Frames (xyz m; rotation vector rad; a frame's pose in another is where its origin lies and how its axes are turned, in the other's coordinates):
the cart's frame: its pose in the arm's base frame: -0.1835 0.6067 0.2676 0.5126 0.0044 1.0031
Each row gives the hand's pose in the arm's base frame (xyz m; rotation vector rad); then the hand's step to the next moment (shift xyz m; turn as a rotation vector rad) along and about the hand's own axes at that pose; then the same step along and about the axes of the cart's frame.
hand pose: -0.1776 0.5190 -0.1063 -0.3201 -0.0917 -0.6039
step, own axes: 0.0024 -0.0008 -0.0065 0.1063 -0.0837 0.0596
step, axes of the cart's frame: -0.0037 -0.0052 -0.0029 -0.0392 -0.0362 0.1379
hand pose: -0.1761 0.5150 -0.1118 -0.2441 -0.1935 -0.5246
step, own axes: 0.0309 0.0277 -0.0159 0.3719 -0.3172 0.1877
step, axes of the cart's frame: 0.0238 -0.0374 -0.0029 -0.1672 -0.1360 0.4772
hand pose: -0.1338 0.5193 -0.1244 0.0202 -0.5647 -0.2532
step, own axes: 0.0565 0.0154 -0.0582 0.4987 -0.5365 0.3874
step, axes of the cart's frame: 0.0386 -0.0729 0.0037 -0.3351 -0.1038 0.7507
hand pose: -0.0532 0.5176 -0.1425 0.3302 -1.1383 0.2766
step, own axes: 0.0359 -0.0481 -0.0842 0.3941 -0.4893 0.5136
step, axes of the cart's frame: 0.0478 -0.0885 0.0239 -0.4442 0.0061 0.6791
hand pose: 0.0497 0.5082 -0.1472 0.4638 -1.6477 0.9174
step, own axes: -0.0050 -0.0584 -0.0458 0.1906 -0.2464 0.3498
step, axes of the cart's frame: 0.0421 -0.0519 0.0326 -0.3146 0.0119 0.3468
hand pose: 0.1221 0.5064 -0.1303 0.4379 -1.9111 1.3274
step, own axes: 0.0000 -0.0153 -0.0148 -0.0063 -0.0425 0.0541
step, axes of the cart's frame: 0.0172 -0.0043 0.0117 -0.0450 -0.0319 0.0416
